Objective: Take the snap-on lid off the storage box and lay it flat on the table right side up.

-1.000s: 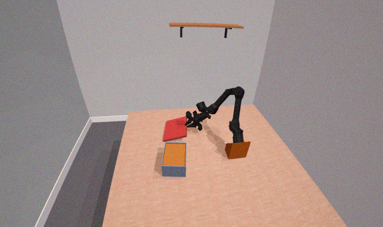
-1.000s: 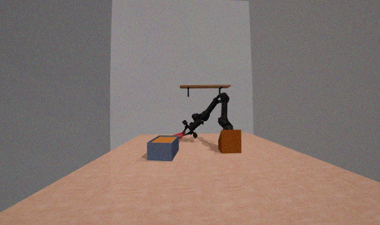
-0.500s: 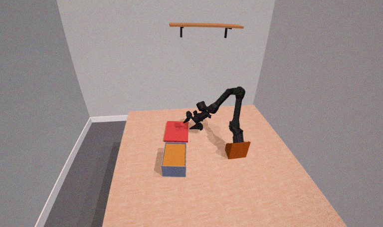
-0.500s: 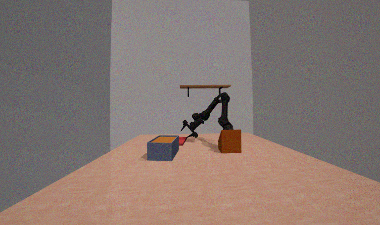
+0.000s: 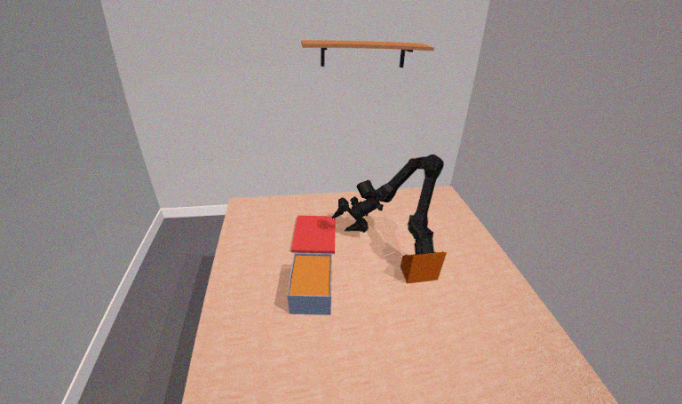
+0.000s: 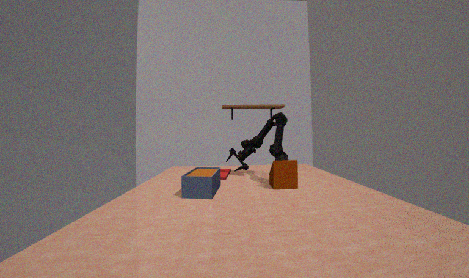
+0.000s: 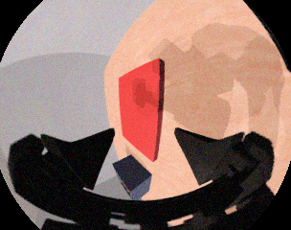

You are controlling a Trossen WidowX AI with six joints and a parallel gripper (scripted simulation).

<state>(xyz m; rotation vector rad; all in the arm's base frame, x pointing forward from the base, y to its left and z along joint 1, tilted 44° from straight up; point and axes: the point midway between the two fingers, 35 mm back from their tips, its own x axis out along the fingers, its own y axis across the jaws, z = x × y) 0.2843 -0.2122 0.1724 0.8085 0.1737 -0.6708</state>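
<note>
The red lid is 11 cm ahead of my gripper tip, 1 cm to the right of it and 5 cm below it. From my gripper tip the other things lie so: storage box (13 cm ahead, 32 cm to the left, 1 cm below).
</note>
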